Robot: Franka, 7 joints.
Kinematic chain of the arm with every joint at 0, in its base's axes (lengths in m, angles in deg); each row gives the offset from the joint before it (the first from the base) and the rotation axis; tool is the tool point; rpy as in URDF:
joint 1: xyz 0 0 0.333 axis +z
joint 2: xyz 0 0 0 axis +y
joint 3: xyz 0 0 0.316 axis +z
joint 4: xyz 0.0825 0 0 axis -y
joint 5: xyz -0.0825 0 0.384 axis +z
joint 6: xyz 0 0 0 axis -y
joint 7: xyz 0.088 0 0 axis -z
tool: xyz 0 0 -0.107 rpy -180 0 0
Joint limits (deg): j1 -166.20..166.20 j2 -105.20..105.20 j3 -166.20..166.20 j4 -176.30..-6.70 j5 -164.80..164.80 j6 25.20..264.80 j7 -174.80..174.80
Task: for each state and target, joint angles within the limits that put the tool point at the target. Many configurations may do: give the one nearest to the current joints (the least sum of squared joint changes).
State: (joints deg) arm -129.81 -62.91 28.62 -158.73 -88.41 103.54 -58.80
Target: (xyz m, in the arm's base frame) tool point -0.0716 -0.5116 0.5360
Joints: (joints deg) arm -129.94 -14.61 36.08 -126.16 -94.62 115.36 -58.80
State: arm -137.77 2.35 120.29 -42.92 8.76 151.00 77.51
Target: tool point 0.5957 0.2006 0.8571
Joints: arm -125.99 -17.78 132.19 -60.32 8.57 145.07 77.51
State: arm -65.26 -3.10 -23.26 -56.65 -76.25 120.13 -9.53
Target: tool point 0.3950 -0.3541 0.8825
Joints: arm -40.38 -3.53 3.16 -75.02 -73.41 120.82 -9.53
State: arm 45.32 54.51 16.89 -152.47 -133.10 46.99 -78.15
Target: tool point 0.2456 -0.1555 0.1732
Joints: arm 22.75 44.10 -24.79 -166.59 -118.54 40.17 -78.15
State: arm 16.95 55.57 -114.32 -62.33 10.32 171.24 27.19
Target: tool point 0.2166 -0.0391 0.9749
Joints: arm 35.10 76.20 -162.83 -108.18 18.86 172.32 27.19
